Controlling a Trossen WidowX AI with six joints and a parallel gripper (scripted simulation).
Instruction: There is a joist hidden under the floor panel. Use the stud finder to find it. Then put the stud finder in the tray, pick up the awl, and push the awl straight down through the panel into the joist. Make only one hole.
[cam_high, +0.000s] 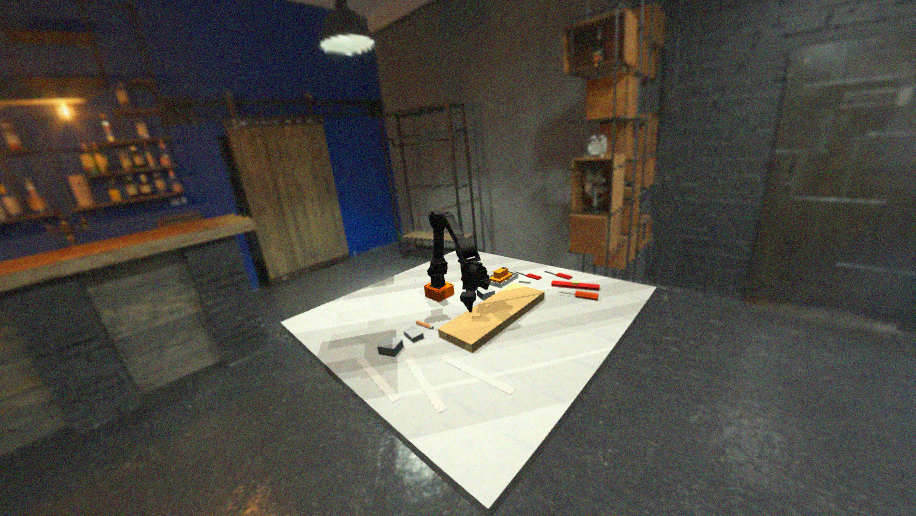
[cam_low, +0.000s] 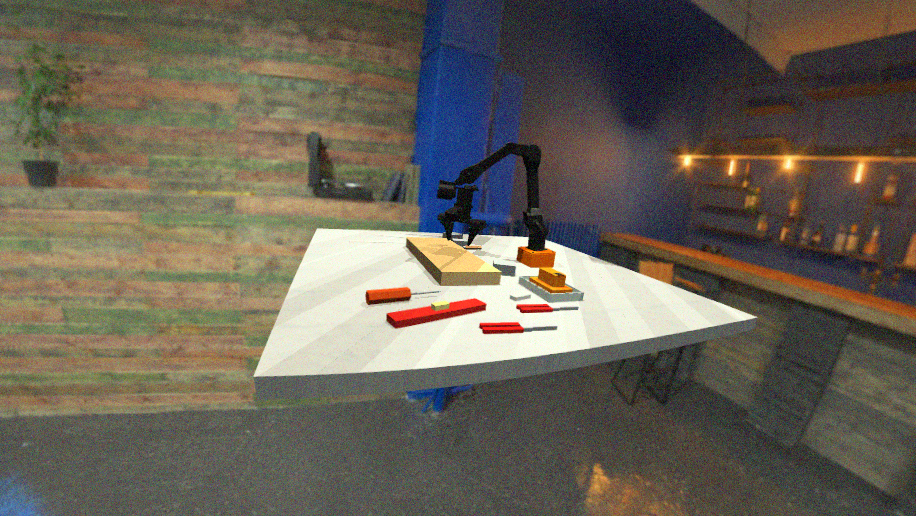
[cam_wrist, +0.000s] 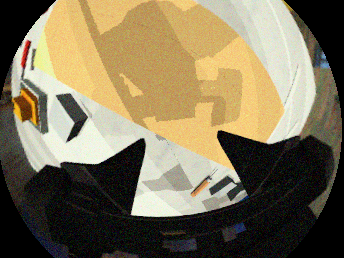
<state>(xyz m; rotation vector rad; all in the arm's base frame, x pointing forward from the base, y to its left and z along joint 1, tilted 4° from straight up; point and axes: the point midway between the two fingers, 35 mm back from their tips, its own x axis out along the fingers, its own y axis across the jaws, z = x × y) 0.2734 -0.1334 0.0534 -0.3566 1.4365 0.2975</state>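
Right now the awl is 14 cm to the right of my gripper tip, 13 cm behind it and 5 cm below it. Round my gripper tip: grey tray 42 cm to the left, 6 cm behind, 4 cm below; then orange stud finder 44 cm to the left, 6 cm behind, 1 cm below; then red level 47 cm to the left, 33 cm ahead, 4 cm below.
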